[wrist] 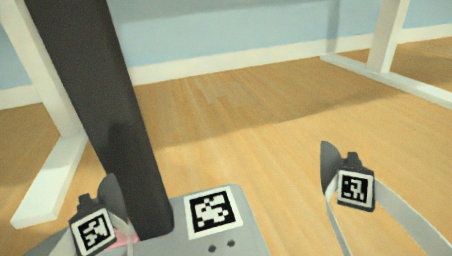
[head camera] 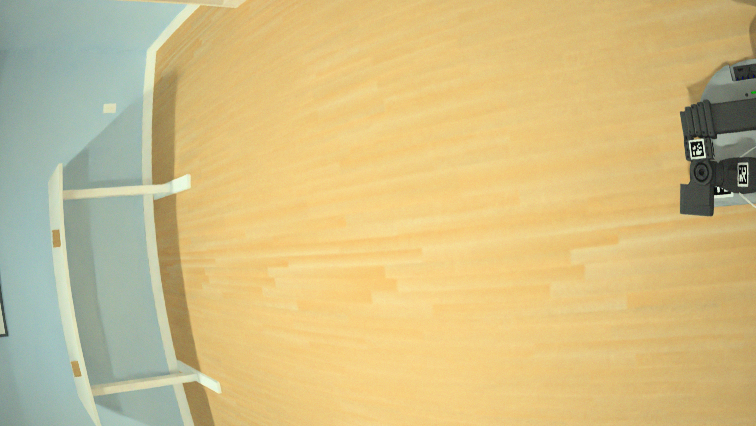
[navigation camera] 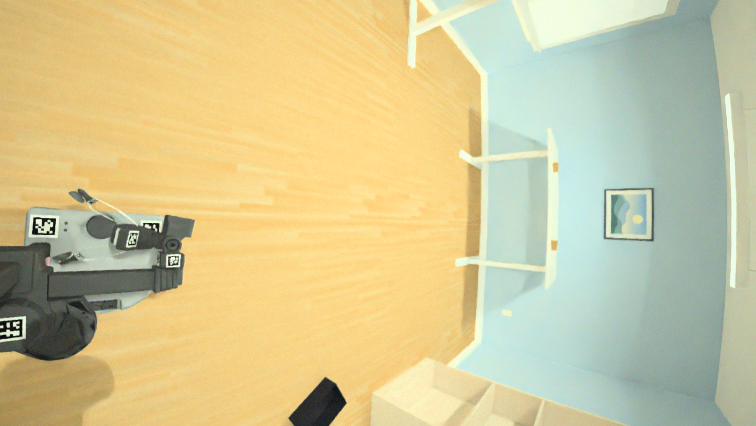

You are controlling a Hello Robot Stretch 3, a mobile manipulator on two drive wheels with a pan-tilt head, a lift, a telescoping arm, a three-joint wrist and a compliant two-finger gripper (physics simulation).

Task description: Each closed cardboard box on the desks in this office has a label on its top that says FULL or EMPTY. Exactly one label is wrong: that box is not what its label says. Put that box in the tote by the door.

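Where they show: gripper, between the fingertips: [navigation camera: 61, 224]; robot's base, origin of its link: [navigation camera: 102, 225].
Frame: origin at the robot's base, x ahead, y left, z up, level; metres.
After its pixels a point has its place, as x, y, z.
Two small brown boxes stand on the white desk [head camera: 66, 301] @[0.326, -2.978, 0.950] [navigation camera: 552, 209] @[0.310, -2.957, 0.950] at the far wall: the left box [head camera: 76, 368] @[0.723, -2.966, 0.973] [navigation camera: 555, 167] @[0.726, -2.966, 0.975] and the right box [head camera: 56, 238] @[-0.036, -2.906, 0.976] [navigation camera: 554, 245] @[-0.035, -2.905, 0.981]. The desk is seen almost edge-on, and no label on their tops can be read. My gripper [navigation camera: 74, 227] @[0.009, 0.085, 0.255] [wrist: 222, 176] @[0.009, 0.085, 0.255] is open and empty, folded in over my base [navigation camera: 140, 259] @[-0.098, -0.107, 0.160] [wrist: 250, 235], far from both boxes. In the head camera view its fingers are cut off at the right edge. I cannot tell whether the black box-shaped thing [navigation camera: 318, 403] @[-0.960, -0.926, 0.097] on the floor is the tote.
A pale shelf unit [navigation camera: 396, 392] @[-1.230, -1.687, 0.100] stands in the corner beyond the black thing. Another desk's white leg [navigation camera: 412, 42] @[1.683, -1.771, 0.026] shows near the window [navigation camera: 597, 15] @[2.293, -3.034, 1.432]. In the wrist view, my dark mast [wrist: 100, 115] stands before a white desk leg [wrist: 50, 185]; another leg [wrist: 385, 40] is at right.
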